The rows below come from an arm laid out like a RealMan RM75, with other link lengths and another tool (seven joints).
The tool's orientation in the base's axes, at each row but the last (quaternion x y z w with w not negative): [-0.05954 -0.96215 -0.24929 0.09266]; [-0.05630 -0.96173 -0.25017 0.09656]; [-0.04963 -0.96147 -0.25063 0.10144]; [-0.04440 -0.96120 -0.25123 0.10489]
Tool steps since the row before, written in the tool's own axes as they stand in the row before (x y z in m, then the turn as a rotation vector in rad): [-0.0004 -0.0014 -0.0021 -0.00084 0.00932 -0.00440]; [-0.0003 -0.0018 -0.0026 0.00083 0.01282 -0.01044]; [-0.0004 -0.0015 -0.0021 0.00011 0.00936 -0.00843]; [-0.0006 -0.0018 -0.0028 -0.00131 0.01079 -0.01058]
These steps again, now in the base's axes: [0.0005 -0.0023 0.0011 0.00297 0.00588 0.00797]; [0.0004 -0.0029 0.0013 0.00284 0.00605 0.01515]; [0.0005 -0.0024 0.0010 0.00270 0.00400 0.01164]; [0.0008 -0.0030 0.0014 0.00466 0.00413 0.01383]
